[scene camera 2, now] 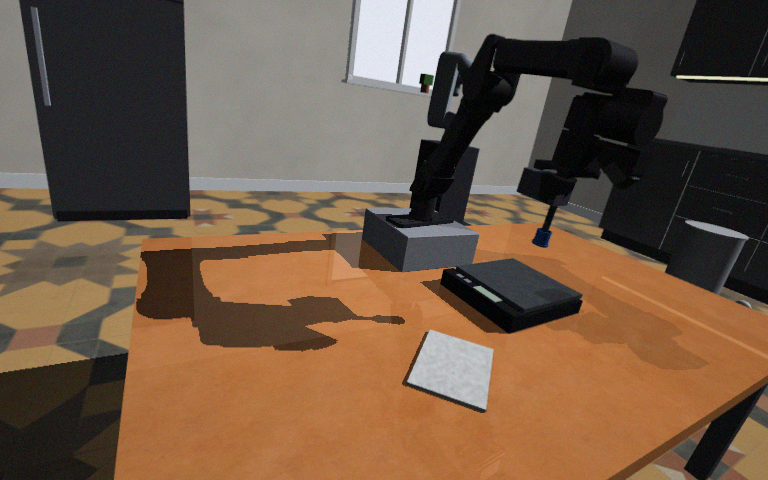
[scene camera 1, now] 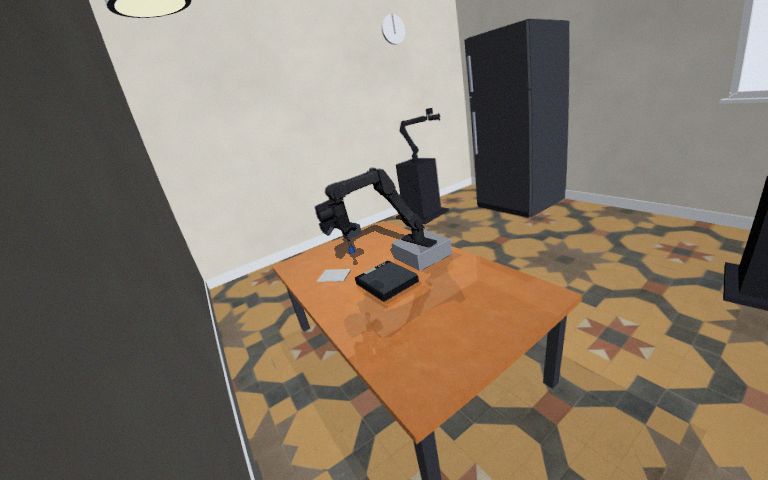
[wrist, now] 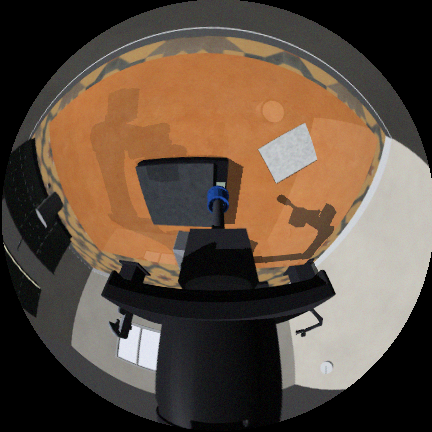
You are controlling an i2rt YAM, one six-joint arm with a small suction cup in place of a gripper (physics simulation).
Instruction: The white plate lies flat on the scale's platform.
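Frame: origin at the arm's base, x ahead, y down, z left, level; millimetres.
Where they show: hand, its tool point: (scene camera 2: 539,244) (scene camera 1: 352,252) (wrist: 217,195); arm's base, origin of its link: (scene camera 2: 420,221) (scene camera 1: 418,241).
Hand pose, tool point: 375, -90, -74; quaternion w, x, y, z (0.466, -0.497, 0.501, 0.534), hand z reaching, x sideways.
Note:
Things, the pixels of their centre, and the offset from my tool point, as dx, dy, dz. Level surfaces: height alone.
- white plate, middle of its body: (scene camera 2: 453,365) (wrist: 290,153) (scene camera 1: 334,275) +20, +178, -200
- black scale, middle of its body: (scene camera 2: 510,289) (wrist: 183,195) (scene camera 1: 385,278) -85, +159, +103
- orange table, height of its surface: dy +181
The white plate (scene camera 1: 333,275) (scene camera 2: 453,370) (wrist: 290,153) is a thin square slab lying flat on the table, apart from the scale, on its display side. The black scale (scene camera 1: 386,279) (scene camera 2: 521,285) (wrist: 180,192) stands on the table with a bare, flat dark platform; its pale display shows in scene camera 2. My gripper, a blue suction cup (scene camera 1: 351,249) (scene camera 2: 541,238) (wrist: 218,199) on a dark rod, is open and holds nothing. It hangs in the air above the table, off to the side of the plate. In the wrist view it covers part of the scale's display edge.
The arm's grey base block (scene camera 1: 419,254) (scene camera 2: 438,249) stands on the orange table (scene camera 1: 481,333) (scene camera 2: 271,407) (wrist: 210,100), close to the scale. Arm shadows fall across the table. A second arm on a black pedestal (scene camera 1: 418,189), a dark fridge (scene camera 1: 518,118) (scene camera 2: 113,113) and a grey bin (scene camera 2: 705,257) stand beyond the table.

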